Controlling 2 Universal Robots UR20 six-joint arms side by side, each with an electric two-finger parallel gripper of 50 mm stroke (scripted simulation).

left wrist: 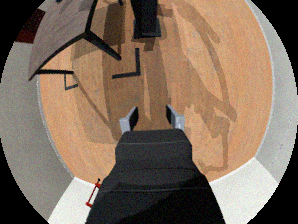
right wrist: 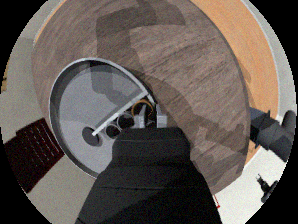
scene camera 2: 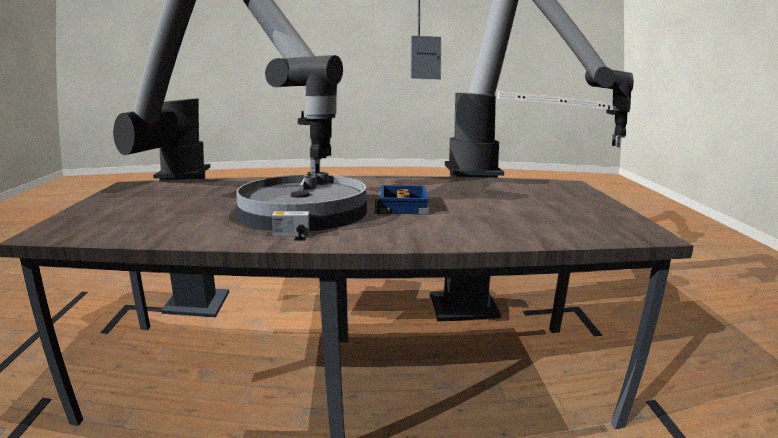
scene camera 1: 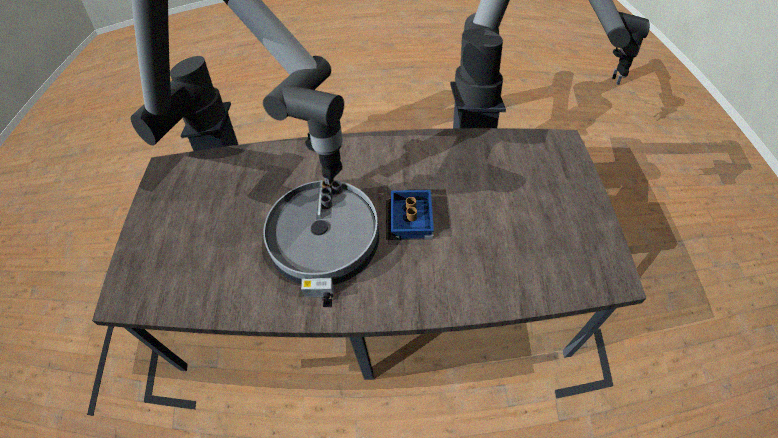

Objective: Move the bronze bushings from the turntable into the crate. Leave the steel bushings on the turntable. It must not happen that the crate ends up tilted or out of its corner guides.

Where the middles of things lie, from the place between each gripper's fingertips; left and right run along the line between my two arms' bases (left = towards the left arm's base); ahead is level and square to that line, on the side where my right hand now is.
Labels:
Right now my right hand is 30 cm to the right of the blue crate [scene camera 1: 423,225], 13 cm short of it and 8 cm above it.
My left hand is 123 cm to the left of the blue crate, 78 cm short of it and 14 cm above it.

